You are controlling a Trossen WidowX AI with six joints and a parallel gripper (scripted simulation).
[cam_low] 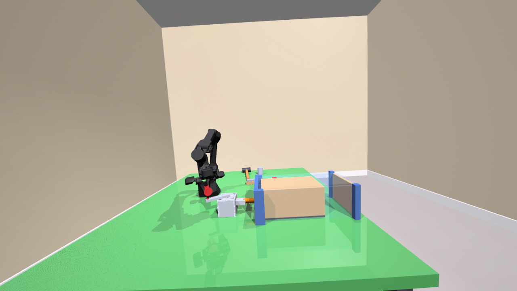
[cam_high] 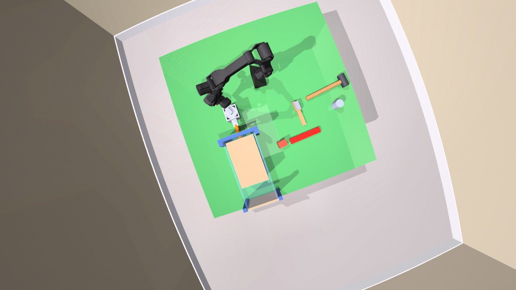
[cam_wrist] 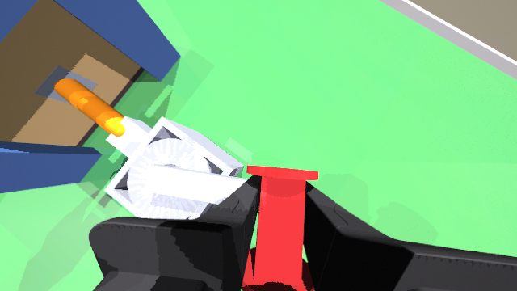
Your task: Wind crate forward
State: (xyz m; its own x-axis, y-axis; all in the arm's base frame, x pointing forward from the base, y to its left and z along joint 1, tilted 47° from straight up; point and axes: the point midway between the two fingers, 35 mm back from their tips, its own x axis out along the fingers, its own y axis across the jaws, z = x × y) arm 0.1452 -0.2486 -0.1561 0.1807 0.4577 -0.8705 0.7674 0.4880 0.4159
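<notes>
Right now my gripper tip is 40 mm to the right of the winch handle, 30 mm above it and 20 mm short of it. Also, from my gripper tip: blue steel frame: 230 mm ahead, 100 mm to the left, 20 mm below; winch: 100 mm below, 60 mm to the left, 50 mm ahead; red knob: 10 mm to the left, 10 mm behind.
</notes>
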